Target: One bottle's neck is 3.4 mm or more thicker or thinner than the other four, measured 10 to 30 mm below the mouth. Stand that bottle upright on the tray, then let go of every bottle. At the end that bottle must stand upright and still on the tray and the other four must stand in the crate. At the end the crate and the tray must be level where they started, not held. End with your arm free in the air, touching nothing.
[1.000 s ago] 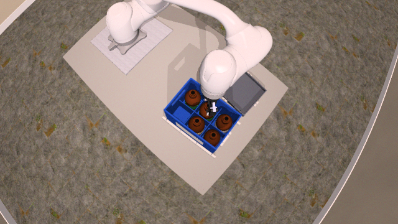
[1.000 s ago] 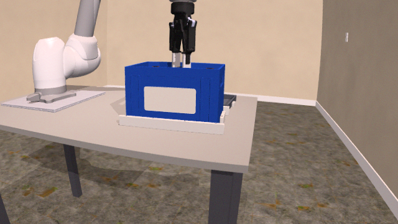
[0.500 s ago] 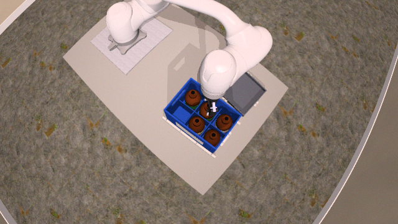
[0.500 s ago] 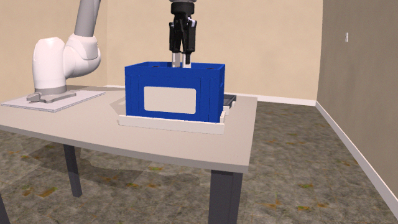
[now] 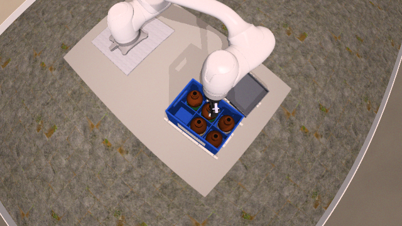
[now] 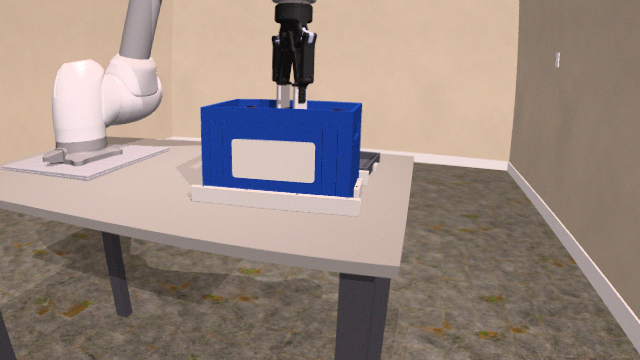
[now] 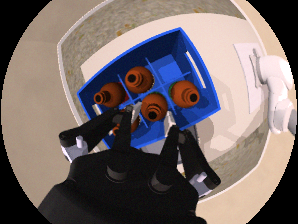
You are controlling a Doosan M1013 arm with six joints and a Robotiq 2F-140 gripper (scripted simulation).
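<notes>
My hand is 90 mm above the crate, 40 mm to the left of it and 10 mm short of it. The rest, counted from my hand: bottle: 100 mm ahead, 90 mm below, 70 mm to the right; dark grey tray: 220 mm to the left, 160 mm below.
</notes>
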